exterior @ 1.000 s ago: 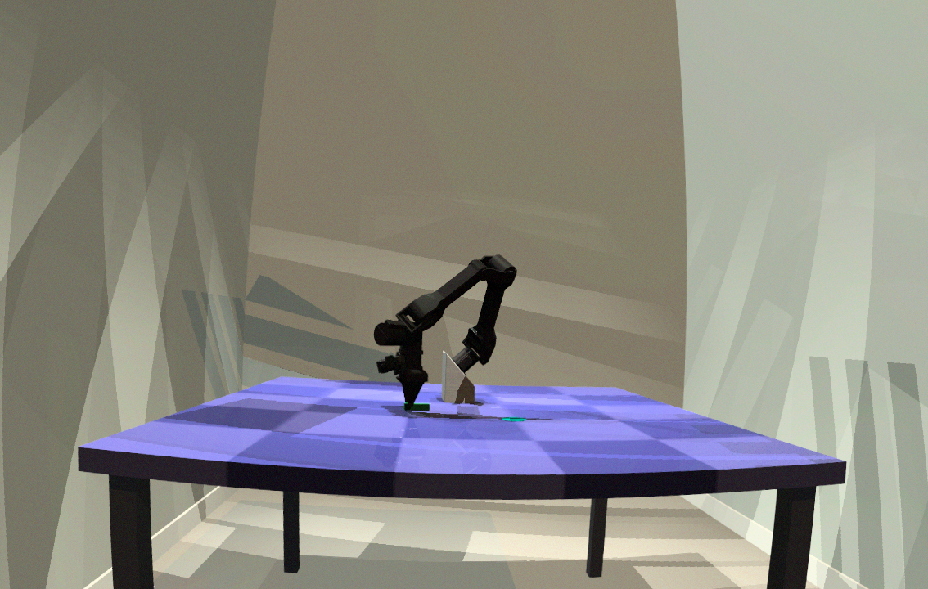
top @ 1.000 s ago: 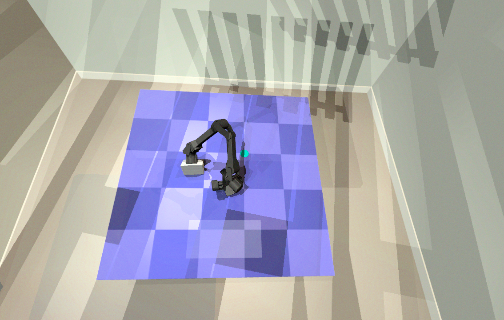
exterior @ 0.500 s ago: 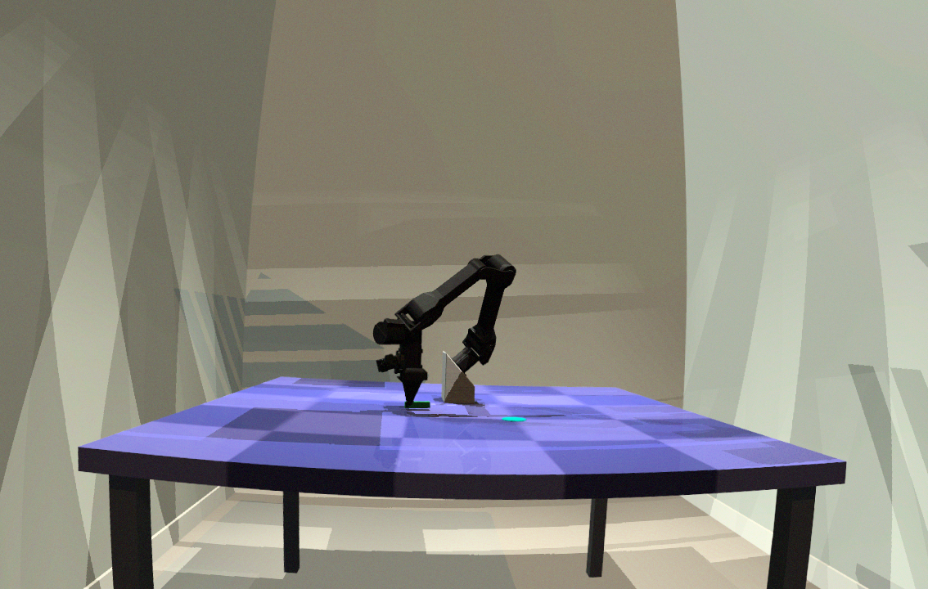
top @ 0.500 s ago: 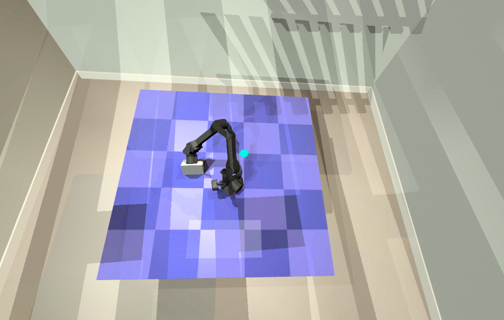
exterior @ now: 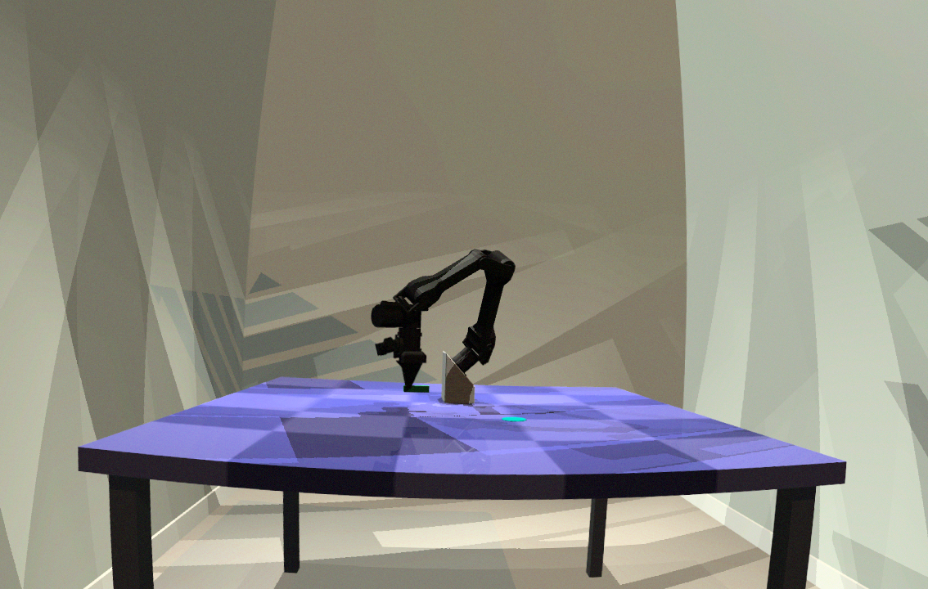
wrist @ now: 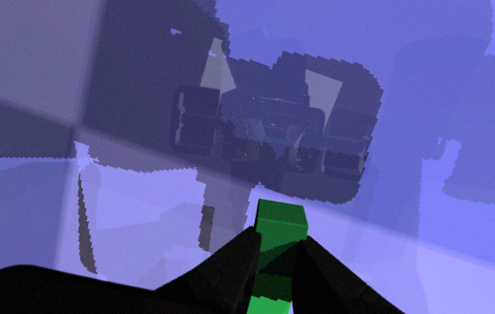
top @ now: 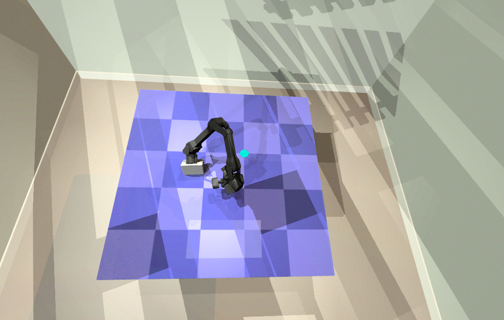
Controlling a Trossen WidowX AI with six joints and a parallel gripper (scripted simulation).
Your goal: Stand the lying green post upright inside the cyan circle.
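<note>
Right now my gripper tip is 14 cm short of the cyan circle, 25 cm to the right of it and 6 cm above it. Also, from my gripper tip: green post (2 cm to the left).
</note>
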